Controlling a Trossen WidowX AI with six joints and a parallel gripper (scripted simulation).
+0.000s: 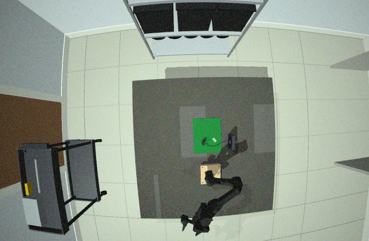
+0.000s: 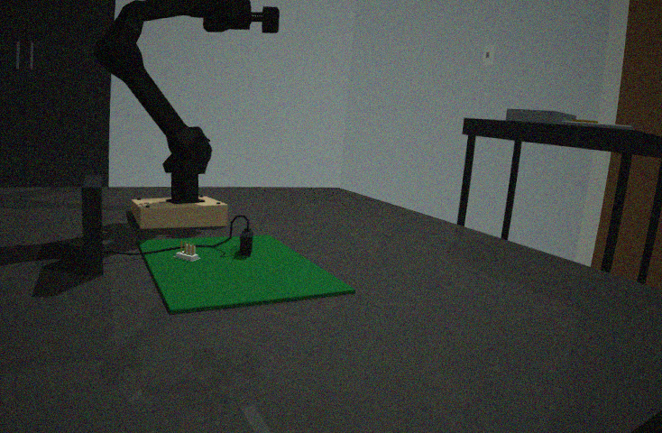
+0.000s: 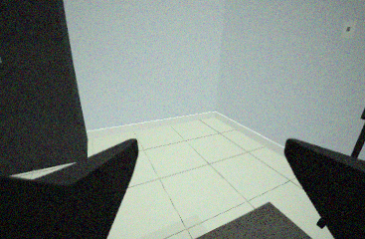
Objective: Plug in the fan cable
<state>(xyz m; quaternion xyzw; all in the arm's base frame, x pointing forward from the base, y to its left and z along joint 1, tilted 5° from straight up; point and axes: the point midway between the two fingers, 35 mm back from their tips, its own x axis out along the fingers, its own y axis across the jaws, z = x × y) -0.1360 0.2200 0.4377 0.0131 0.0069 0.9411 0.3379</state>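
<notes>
Now: the dark fan plug 49 cm ahead of my gripper tip, 25 cm to the right of it and 44 cm below it. Round my gripper tip: green board 53 cm ahead, 30 cm to the right, 48 cm below; black fan 43 cm ahead, 47 cm to the right, 40 cm below; white four-pin header 48 cm ahead, 35 cm to the right, 46 cm below.
</notes>
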